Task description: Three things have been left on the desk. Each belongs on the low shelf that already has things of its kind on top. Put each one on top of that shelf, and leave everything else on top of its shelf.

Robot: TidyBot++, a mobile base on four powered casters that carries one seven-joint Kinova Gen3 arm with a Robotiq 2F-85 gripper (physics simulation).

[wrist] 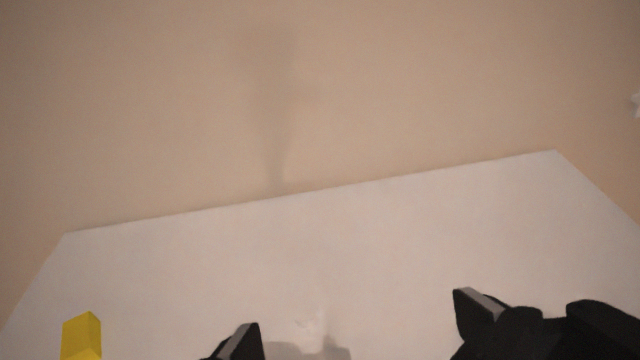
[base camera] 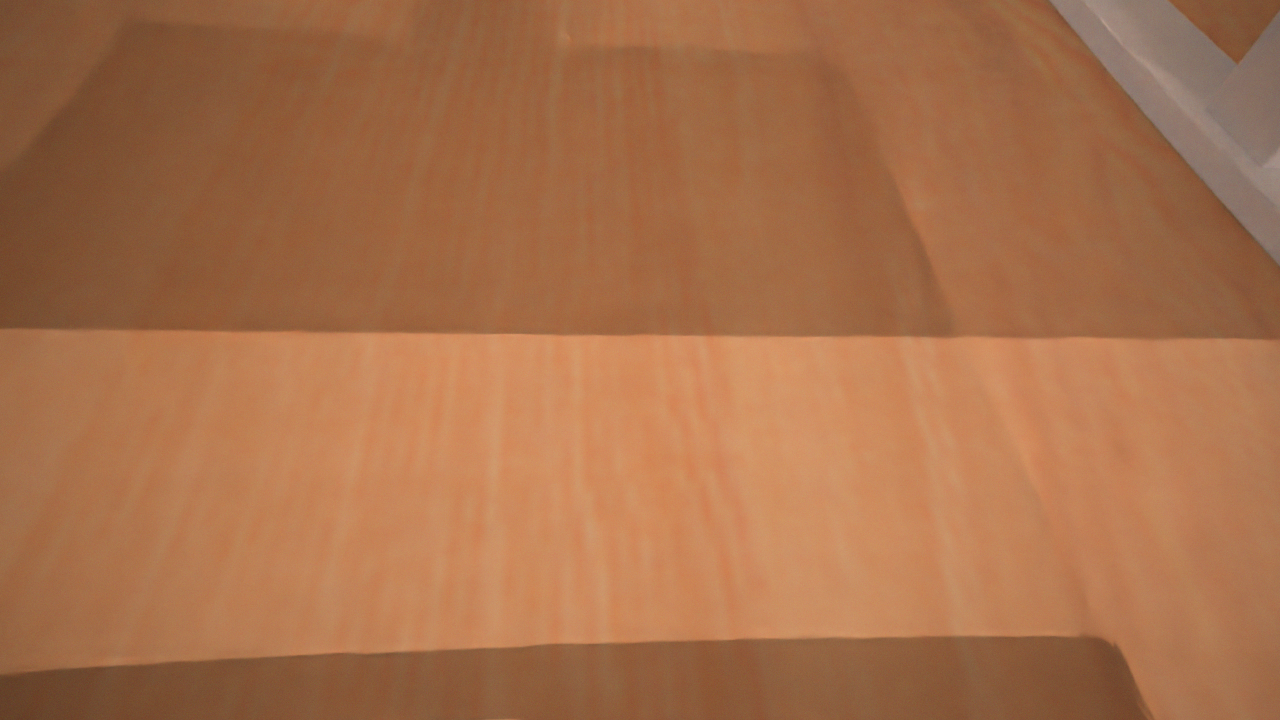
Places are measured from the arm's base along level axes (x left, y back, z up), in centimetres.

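Pixels of known places: gripper, fingertip midpoint: (wrist: 358, 328).
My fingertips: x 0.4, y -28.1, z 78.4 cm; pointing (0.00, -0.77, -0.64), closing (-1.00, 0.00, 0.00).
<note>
Behind a point stands the place of what it marks.
My gripper (wrist: 358, 328) {x 0.3, y -28.1, z 78.4 cm} is open and empty over the white desk (wrist: 350, 235) {x -1.9, y -78.0, z 32.3 cm}, its two black fingers wide apart at the bottom of the wrist view. A yellow block (wrist: 81, 340) {x 55.5, y -56.0, z 36.8 cm} stands on the desk at the lower left of that view, left of the left finger and cut off by the frame edge. A small whitish thing (wrist: 314, 325) {x 8.2, y -55.9, z 32.6 cm} lies on the desk; in the picture it is between the fingertips, pale against the white top, and its shape is hard to tell. A third thing does not show. The low shelves do not show in either view.
A beige wall (wrist: 350, 90) {x -8.2, y -101.0, z 58.6 cm} stands behind the desk's far edge. Part of a small white thing (wrist: 636, 104) {x -96.5, y -101.8, z 40.1 cm} shows on it at the far right. In the base view, a white leg or foot of the desk (base camera: 1172, 98) {x -48.5, y -65.0, z -37.3 cm} stands at the upper right on the shadowed wood floor (base camera: 537, 483) {x 1.6, y -30.8, z -39.7 cm}.
</note>
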